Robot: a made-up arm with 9 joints. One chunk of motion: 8 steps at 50 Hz.
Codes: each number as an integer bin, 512 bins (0 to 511) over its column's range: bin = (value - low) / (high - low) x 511, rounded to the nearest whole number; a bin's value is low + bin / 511 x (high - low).
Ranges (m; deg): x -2.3..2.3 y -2.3..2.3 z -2.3..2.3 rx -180..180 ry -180..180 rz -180..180
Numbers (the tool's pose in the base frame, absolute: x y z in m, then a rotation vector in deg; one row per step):
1: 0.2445 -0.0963 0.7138 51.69 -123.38 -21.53
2: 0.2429 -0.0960 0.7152 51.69 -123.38 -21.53
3: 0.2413 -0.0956 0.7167 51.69 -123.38 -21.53
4: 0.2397 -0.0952 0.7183 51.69 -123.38 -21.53
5: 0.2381 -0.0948 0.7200 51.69 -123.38 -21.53
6: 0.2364 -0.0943 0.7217 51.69 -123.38 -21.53
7: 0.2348 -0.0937 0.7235 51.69 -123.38 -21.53
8: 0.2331 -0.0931 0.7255 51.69 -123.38 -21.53
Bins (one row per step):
1: 283 245 335 329 80 225
2: 282 245 335 329 80 225
3: 282 245 335 329 80 225
4: 282 245 335 329 80 225
5: 282 245 335 329 80 225
6: 282 245 336 329 80 225
7: 282 245 336 329 80 225
8: 281 245 336 329 80 225

